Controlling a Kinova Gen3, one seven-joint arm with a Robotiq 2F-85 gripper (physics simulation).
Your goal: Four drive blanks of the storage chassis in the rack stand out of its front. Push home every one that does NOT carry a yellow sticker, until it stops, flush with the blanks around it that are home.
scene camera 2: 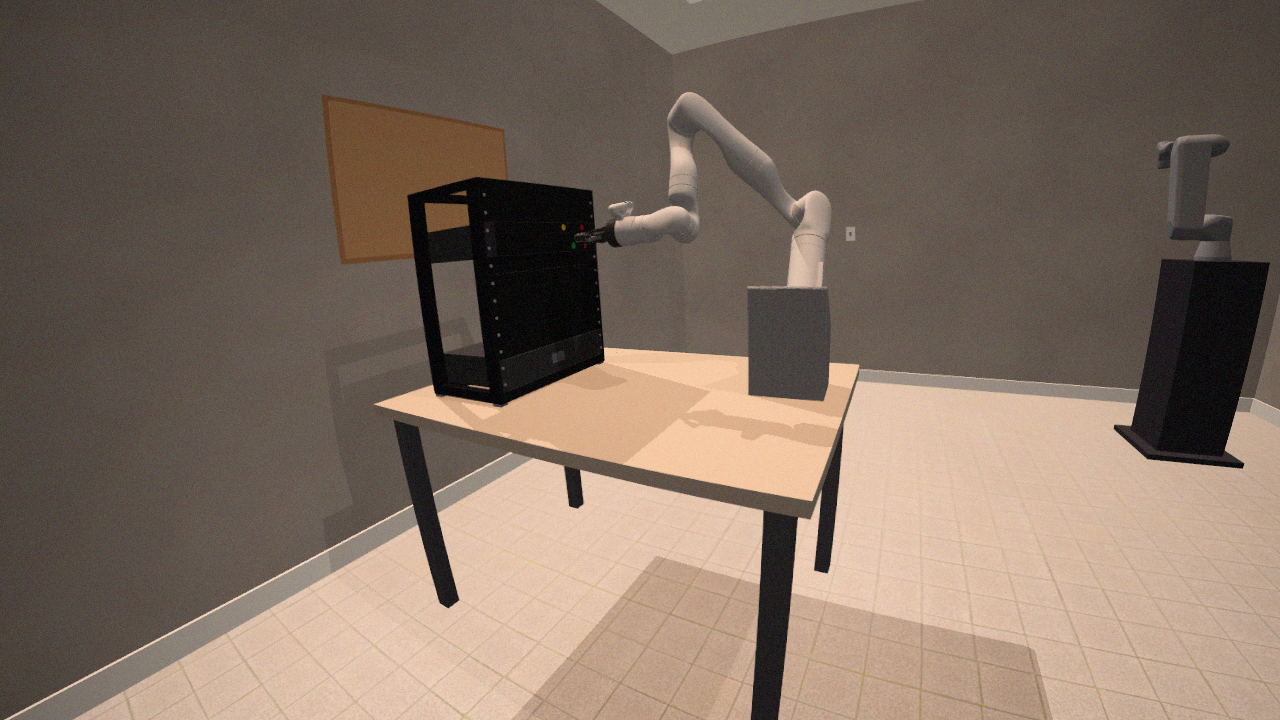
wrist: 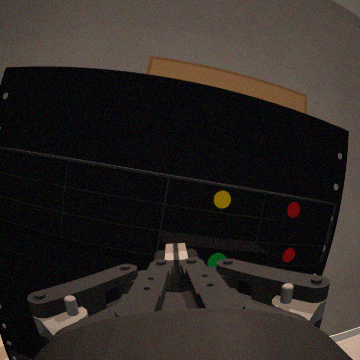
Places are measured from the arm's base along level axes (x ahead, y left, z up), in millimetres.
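Pixels of known places: gripper, fingertip midpoint: [scene camera 2: 576,238] [wrist: 175,255]; arm's base, link origin: [scene camera 2: 804,300].
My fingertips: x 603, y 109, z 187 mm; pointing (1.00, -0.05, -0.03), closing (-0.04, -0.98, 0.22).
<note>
For each thing: its top centre in the pictures, then the offset to it from my fingertips. "spot": a spot on its surface instead. Level surfaces: height alone.
- rack, top centre: [wrist: 175,108] [scene camera 2: 508,191] dx +236, dy +13, dz +164 mm
- yellow sticker, top centre: [wrist: 223,190] [scene camera 2: 563,224] dx +81, dy -49, dz +48 mm
- upper red sticker, top centre: [wrist: 294,201] [scene camera 2: 581,224] dx +80, dy -140, dz +48 mm
- lower red sticker, top centre: [wrist: 290,247] [scene camera 2: 584,242] dx +82, dy -151, dz -9 mm
- green sticker, top centre: [wrist: 218,252] [scene camera 2: 573,242] dx +46, dy -46, dz -9 mm
- wooden table, surface height: dz -427 mm
- lower unit, surface spot: [scene camera 2: 554,356] spot: dx +95, dy +30, dz -341 mm
The black storage chassis [scene camera 2: 528,240] [wrist: 112,200] sits in the upper part of the rack [scene camera 2: 486,304]. On its right side are a yellow sticker [scene camera 2: 563,227] [wrist: 222,199], an upper red sticker [scene camera 2: 580,227] [wrist: 293,209], a lower red sticker [scene camera 2: 585,245] [wrist: 289,255] and a green sticker [scene camera 2: 573,245] [wrist: 217,260], partly behind a finger in the wrist view. A paler ledge above the green sticker shows its blank standing out. How far the other stickered blanks stand out is too dark to tell. My gripper [scene camera 2: 577,238] [wrist: 175,255] is shut and empty, its tips before the chassis, left of the green sticker; contact is unclear.
The rack stands on the wooden table [scene camera 2: 662,447], with a lower unit [scene camera 2: 554,356] near its bottom. The arm's grey pedestal [scene camera 2: 787,344] stands at the table's right. A corkboard [scene camera 2: 402,170] [wrist: 225,82] hangs behind the rack. Another arm [scene camera 2: 1188,188] stands on a dark stand far right.
</note>
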